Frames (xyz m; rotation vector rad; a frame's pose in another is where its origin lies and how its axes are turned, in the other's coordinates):
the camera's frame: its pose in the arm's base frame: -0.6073 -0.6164 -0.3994 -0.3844 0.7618 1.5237
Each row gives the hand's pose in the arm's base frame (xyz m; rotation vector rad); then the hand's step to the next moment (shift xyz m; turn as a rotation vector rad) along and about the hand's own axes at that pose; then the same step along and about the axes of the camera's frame.
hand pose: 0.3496 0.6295 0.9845 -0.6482 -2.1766 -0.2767
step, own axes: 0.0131 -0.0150 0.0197 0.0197 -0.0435 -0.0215
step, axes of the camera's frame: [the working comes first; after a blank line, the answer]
step, axes of the arm's base frame: -0.0279 0.0000 -0.0020 -0.0195 -0.0383 0.0298

0.0046 0.0267 -0.0071 -0.0459 0.0240 -0.0080
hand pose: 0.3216 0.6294 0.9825 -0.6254 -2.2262 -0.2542
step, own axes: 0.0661 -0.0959 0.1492 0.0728 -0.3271 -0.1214
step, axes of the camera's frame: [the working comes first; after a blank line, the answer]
step, axes of the arm's base frame: -0.1830 -0.0034 -0.0481 -0.1304 -0.3000 0.1415

0.0505 0.1666 -0.0742 -0.3012 0.1446 -0.1240
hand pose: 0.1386 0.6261 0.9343 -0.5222 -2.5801 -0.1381
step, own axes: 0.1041 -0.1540 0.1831 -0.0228 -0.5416 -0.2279
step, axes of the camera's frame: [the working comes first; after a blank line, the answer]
step, axes of the arm's base frame: -0.2265 -0.0715 -0.1079 -0.0888 -0.5504 0.1869

0.0440 0.1918 -0.1713 -0.5228 0.1024 -0.2490
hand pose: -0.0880 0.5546 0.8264 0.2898 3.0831 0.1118
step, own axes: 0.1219 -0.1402 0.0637 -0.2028 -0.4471 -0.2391
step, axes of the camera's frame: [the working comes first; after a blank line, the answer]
step, axes of the arm's base frame: -0.1424 -0.1102 -0.0785 0.1048 -0.4924 0.2117

-0.0141 0.1149 -0.1587 -0.5184 -0.0771 -0.1532
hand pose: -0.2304 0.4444 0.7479 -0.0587 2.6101 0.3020
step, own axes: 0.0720 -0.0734 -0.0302 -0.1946 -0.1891 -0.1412
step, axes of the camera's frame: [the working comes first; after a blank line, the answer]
step, axes of the arm's base frame: -0.0700 -0.0772 -0.0248 0.1197 -0.2189 0.1771

-0.0332 0.0586 -0.0834 -0.2934 -0.0862 0.0065
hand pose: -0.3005 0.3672 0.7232 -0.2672 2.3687 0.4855
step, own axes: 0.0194 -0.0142 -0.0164 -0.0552 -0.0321 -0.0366
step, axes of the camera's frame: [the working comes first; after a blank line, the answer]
step, axes of the arm's base frame: -0.0196 -0.0208 -0.0056 0.0291 -0.0411 0.0537

-0.0096 0.0167 -0.0218 -0.0692 -0.0180 0.0173
